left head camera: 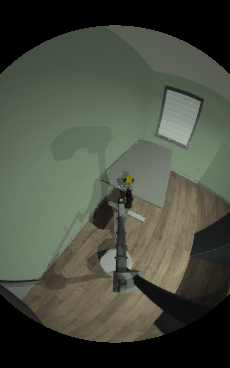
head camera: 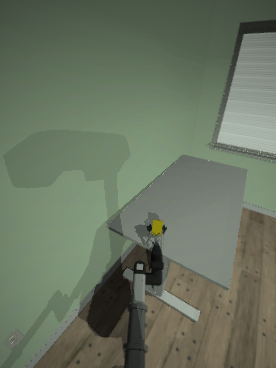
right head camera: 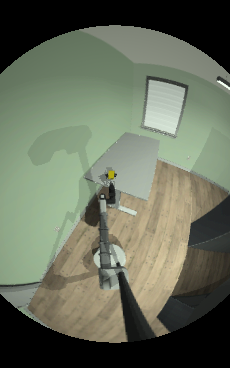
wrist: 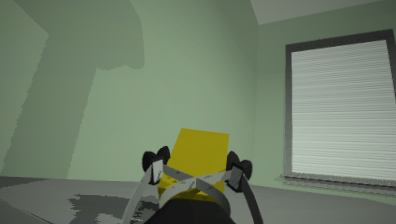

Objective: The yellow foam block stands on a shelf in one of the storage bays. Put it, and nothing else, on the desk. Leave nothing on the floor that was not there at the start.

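Observation:
The yellow foam block is between the two fingertips of my gripper, which is shut on it. The block leans slightly in the wrist view. Gripper and block are over the near left part of the grey desk. In the wrist view the desk top shows at a low, flat angle, and the gripper's shadow lies on it close by to the left. The block's underside is hidden, so I cannot tell whether it touches the desk.
The green wall runs along the desk's left side. A window with a blind is on the wall beyond. The desk's pale foot stands on the wooden floor below the arm. Dark structures stand at the right.

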